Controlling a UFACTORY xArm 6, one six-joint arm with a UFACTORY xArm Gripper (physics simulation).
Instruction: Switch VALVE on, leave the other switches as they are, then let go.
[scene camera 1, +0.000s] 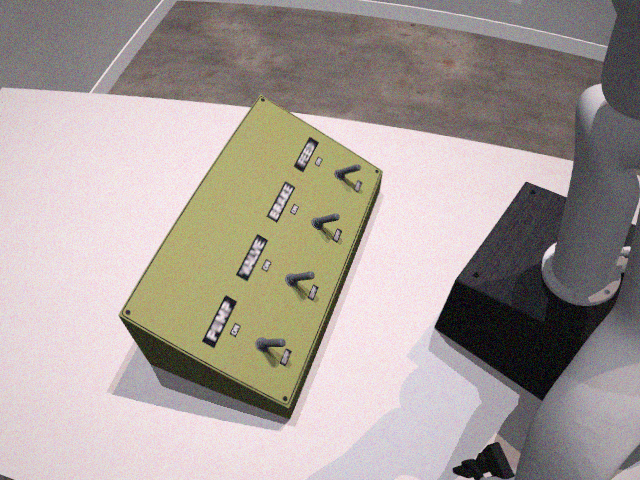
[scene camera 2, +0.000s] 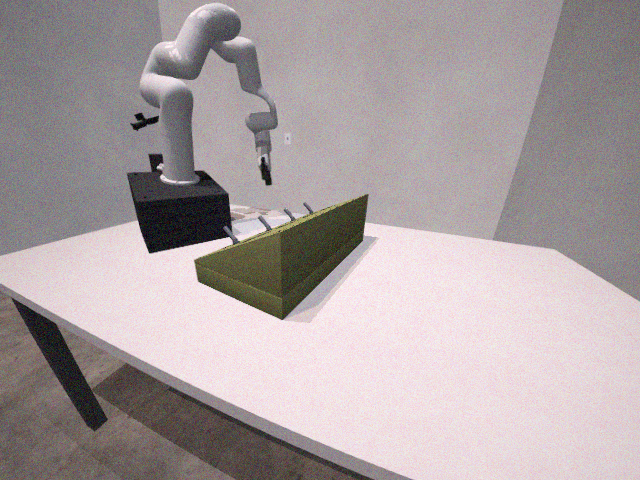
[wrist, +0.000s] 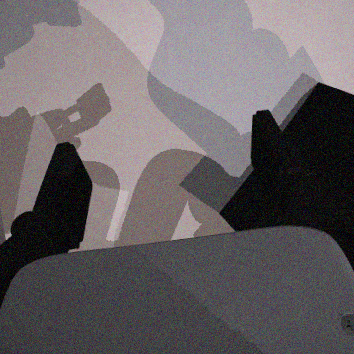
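Where they show: gripper, fingertip midpoint: (scene camera 2: 267, 182) (wrist: 164, 148); arm's base, link origin: (scene camera 1: 580, 272) (scene camera 2: 180, 179).
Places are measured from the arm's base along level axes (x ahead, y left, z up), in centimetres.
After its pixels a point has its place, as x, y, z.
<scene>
The olive-green switch panel (scene camera 1: 206, 227) @(57.1, -8.3, -3.7) (scene camera 2: 323, 248) @(56.8, -23.3, -10.4) stands on the white table. The VALVE lever (scene camera 1: 299, 279) @(42.3, -2.6, -8.4) (scene camera 2: 289, 214) @(42.3, -3.6, -8.4) leans away from its ON mark (scene camera 1: 266, 265) @(47.6, -4.8, -8.3), toward the mark on the other side, so it stands off. The PUMP lever (scene camera 1: 270, 344) @(45.8, 8.8, -8.0), BRAKE lever (scene camera 1: 325, 222) @(38.7, -14.0, -8.7) and FEED lever (scene camera 1: 347, 172) @(35.0, -25.4, -8.5) lean the same way. My gripper (scene camera 2: 267, 182) @(20.0, 31.7, -3.4) (wrist: 164, 148) @(20.0, 31.7, -3.4) is open and empty. It hangs in the air beyond the panel in scene camera 2, apart from all levers. The panel does not show in the wrist view.
The arm's black base block (scene camera 1: 496, 310) @(13.1, 4.1, -4.5) (scene camera 2: 183, 222) @(9.9, -12.9, -11.6) stands on the table (scene camera 1: 67, 206) @(93.4, -24.3, -19.5) (scene camera 2: 439, 335) @(81.2, -36.2, -19.6) beside the panel's lever side. In scene camera 1 a dark part (scene camera 1: 491, 459) shows at the lower edge, too cropped to identify. Shadows of the arm fall across the tabletop.
</scene>
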